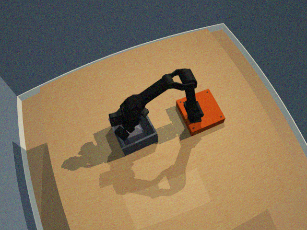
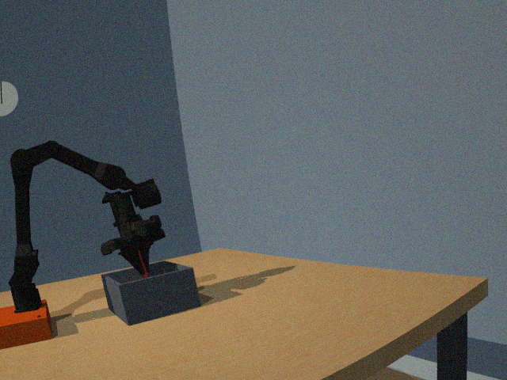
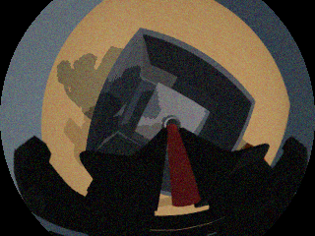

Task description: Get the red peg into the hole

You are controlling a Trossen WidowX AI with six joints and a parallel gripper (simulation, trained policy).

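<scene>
Right now my gripper tip is 1 cm past the red peg, 1 cm to the right of it and 3 cm below it. Also, from my gripper tip: dark grey box: 6 cm below; then grey plate: 5 cm below.
</scene>
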